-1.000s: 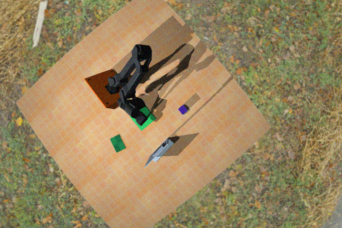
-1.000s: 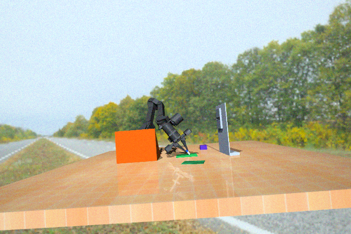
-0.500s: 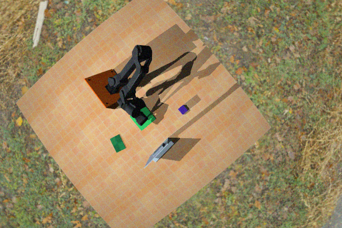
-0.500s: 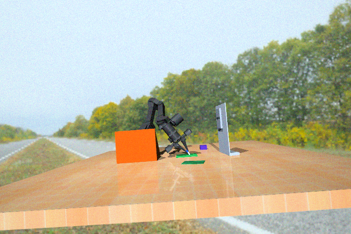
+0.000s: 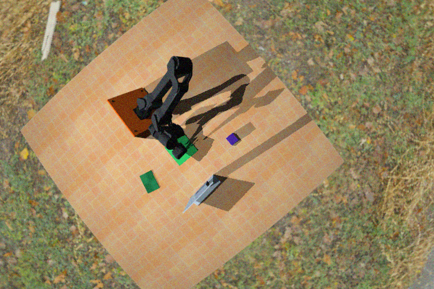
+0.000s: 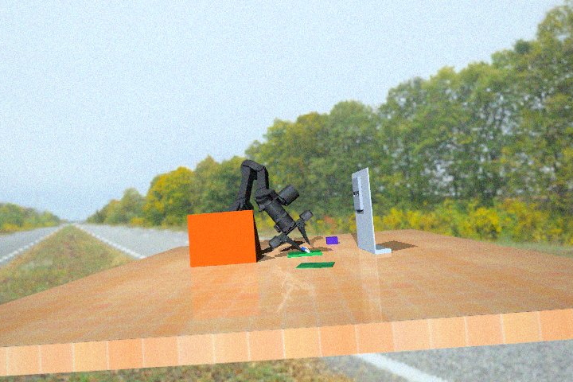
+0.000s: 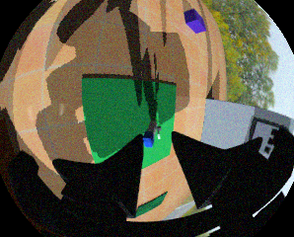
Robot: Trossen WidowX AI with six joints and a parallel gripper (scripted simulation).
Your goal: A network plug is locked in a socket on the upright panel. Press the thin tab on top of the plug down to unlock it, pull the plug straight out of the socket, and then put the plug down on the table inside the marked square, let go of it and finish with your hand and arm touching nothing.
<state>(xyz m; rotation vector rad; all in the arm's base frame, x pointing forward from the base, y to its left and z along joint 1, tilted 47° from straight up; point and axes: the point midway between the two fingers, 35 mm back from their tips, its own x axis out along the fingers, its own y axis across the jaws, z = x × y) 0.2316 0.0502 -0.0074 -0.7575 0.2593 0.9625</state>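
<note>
Right now my gripper tip is 1 cm above the network plug. Also, from my gripper tip: bright green marked square (2 cm below, 1 cm behind); then upright panel (21 cm ahead, 10 cm above, 3 cm to the right); then purple cube (23 cm to the left, 11 cm ahead, 1 cm below).
</note>
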